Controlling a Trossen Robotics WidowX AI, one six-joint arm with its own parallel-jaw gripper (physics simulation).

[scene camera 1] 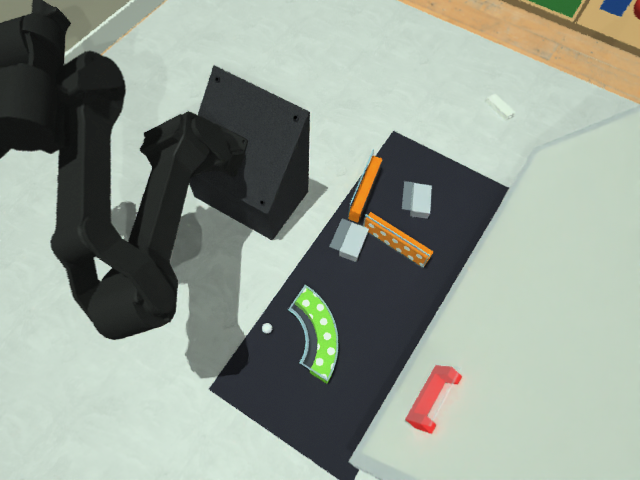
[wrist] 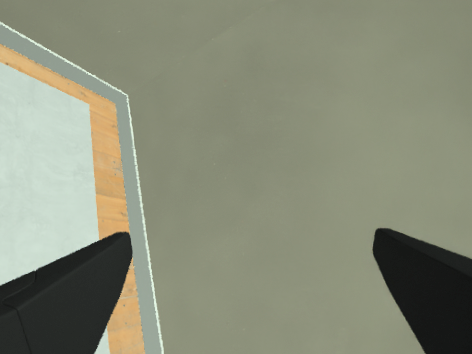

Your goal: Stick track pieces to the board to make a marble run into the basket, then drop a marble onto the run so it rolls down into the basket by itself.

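Where they show: gripper, fingertip midpoint: [wrist: 253, 242]; arm's base, origin of the base link: [scene camera 1: 224, 150].
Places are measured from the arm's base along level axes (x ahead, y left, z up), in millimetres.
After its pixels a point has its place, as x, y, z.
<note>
My gripper [wrist: 253, 242] {-228, -260, 221} is open and empty in the wrist view, high near the table's edge; its fingertips do not show in the scene view. In the scene view, a green dotted curved track piece [scene camera 1: 327, 335] {277, -143, -114}, a plain orange straight piece [scene camera 1: 366, 189] {204, 120, -105} and a dotted orange straight piece [scene camera 1: 398, 239] {298, 55, -96} lie on the dark mat [scene camera 1: 289, 408] {282, -262, -137}. A small white marble [scene camera 1: 266, 328] {189, -181, -120} lies left of the green piece. The large pale board [scene camera 1: 547, 289] {498, -4, 75} is at the right. A red holder with a clear side [scene camera 1: 424, 400] {431, -186, 16}, possibly the basket, is at the board's lower left.
Two grey blocks [scene camera 1: 421, 199] {296, 161, -116} [scene camera 1: 352, 241] {231, 22, -116} stand on the mat near the orange pieces. A black wedge-shaped mount [scene camera 1: 255, 124] {34, 42, 41} stands at the arm's foot. A small white block [scene camera 1: 499, 106] {337, 457, -128} lies beyond the mat. A wooden tray edge [scene camera 1: 547, 46] runs along the upper right.
</note>
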